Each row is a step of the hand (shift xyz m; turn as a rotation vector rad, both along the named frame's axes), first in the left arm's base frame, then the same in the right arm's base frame.
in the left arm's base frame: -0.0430 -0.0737 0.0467 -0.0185 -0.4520 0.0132
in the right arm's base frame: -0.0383 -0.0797 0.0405 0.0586 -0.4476 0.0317
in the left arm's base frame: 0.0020 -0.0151 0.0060 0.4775 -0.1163 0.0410
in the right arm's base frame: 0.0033 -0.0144 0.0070 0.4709 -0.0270 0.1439
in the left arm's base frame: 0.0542 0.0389 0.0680 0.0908 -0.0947 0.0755
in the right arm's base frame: 0.0310 0.0489 0.0756 0.0880 -0.0757 0.0972
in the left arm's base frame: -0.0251 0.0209 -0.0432 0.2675 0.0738 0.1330
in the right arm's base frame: -0.0187 0.0155 -0.0484 0.2163 0.1228 0.1812
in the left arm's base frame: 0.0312 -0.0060 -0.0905 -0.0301 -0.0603 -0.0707
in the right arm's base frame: 0.0501 -0.0013 -0.0818 -0.0035 -0.0656 -0.0723
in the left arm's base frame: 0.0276 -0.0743 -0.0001 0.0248 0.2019 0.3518
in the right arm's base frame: 0.0396 -0.0680 0.0093 -0.0857 0.2073 0.3389
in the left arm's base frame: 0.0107 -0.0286 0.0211 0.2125 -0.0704 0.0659
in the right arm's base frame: 0.0109 -0.0259 0.0242 0.2028 -0.0298 0.1115
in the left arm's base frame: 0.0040 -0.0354 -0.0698 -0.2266 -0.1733 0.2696
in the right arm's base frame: 0.0248 -0.0349 -0.0656 -0.2444 -0.2084 0.2257
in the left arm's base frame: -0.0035 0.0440 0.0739 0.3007 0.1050 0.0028
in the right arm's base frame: -0.0267 0.0435 0.0693 0.2702 0.1580 0.0592
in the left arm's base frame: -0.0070 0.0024 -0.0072 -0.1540 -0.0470 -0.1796
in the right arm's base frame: -0.0056 0.0010 -0.0086 -0.1020 -0.0764 -0.2048
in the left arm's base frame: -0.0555 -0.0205 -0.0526 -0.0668 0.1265 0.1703
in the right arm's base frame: -0.0387 -0.0309 -0.0618 -0.1223 0.1143 0.1464
